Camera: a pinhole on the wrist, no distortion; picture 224 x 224 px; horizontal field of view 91.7 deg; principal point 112.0 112.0 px. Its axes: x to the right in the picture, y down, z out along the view. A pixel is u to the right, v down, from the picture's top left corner.
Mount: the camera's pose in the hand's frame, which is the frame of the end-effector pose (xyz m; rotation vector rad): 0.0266 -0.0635 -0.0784 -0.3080 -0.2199 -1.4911
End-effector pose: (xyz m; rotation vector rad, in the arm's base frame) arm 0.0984 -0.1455 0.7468 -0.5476 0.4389 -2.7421
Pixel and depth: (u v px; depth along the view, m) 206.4 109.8 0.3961
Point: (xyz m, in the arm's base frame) 0.1531 -0.0318 1.2158
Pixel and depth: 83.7 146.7 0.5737
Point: 0.1330 -0.5706 1.0723
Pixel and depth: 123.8 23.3 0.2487
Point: 0.3109 -0.1146 0.8575
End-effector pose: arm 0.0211 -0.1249 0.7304 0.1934 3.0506 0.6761
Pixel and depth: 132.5 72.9 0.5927
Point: 0.1932 0.0959 0.2546
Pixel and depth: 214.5 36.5 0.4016
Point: 0.2070 -0.2338 0.1987
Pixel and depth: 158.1 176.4 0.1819
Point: -0.1294 -0.1227 0.6025
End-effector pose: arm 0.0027 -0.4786 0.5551 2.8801 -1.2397 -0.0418
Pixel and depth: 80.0 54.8 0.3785
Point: -0.2302 -0.4673 0.3070
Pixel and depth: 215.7 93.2 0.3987
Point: 0.2051 -0.2779 0.1233
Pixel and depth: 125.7 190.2 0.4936
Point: 0.2274 -0.8144 0.1638
